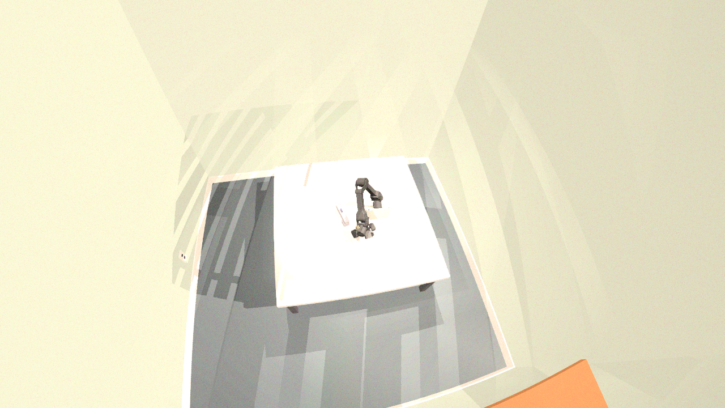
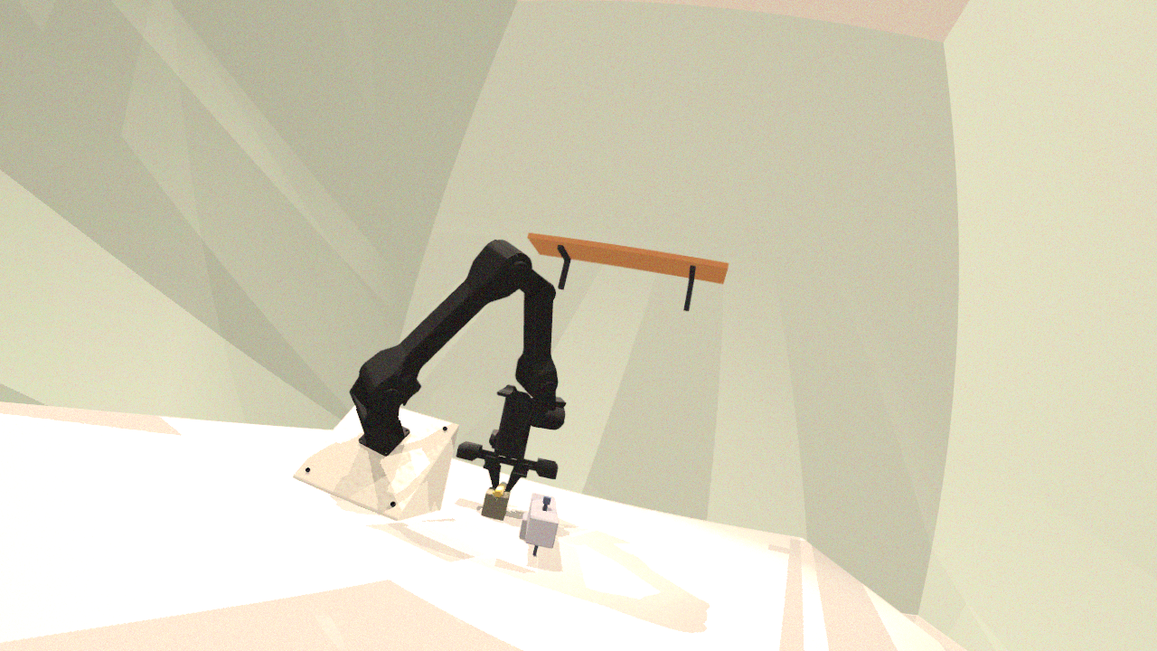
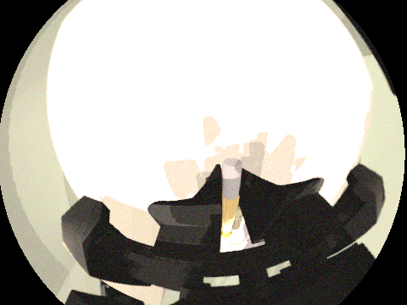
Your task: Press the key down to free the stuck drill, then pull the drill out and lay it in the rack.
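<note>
Now: the drill 10 mm ahead of my gripper tip, 40 mm to the right of it and 30 mm above it. From my gripper tip the other things lie so: light grey box 150 mm ahead, 180 mm to the right, 30 mm above; rack 20 mm ahead, 50 mm to the right, 10 mm above; small dark key 160 mm ahead, 200 mm to the right, 40 mm above.
</note>
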